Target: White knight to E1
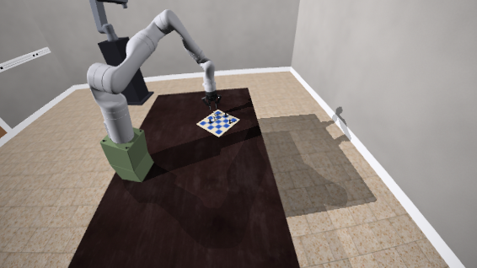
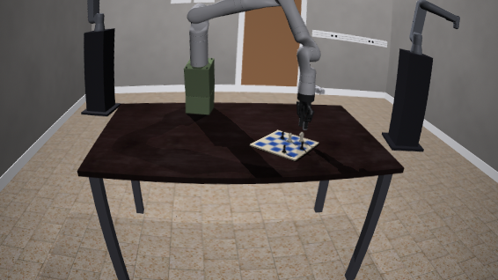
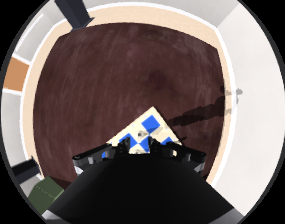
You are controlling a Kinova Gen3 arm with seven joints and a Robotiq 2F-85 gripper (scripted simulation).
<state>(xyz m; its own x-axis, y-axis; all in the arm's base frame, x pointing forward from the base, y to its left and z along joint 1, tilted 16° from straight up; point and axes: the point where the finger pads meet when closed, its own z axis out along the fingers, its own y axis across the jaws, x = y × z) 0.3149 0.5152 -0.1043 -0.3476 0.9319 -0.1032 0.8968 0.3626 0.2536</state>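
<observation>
The white knight lies 6 cm below my hand. Also, from my hand: chessboard (8 cm below, 7 cm to the right, 4 cm ahead).
</observation>
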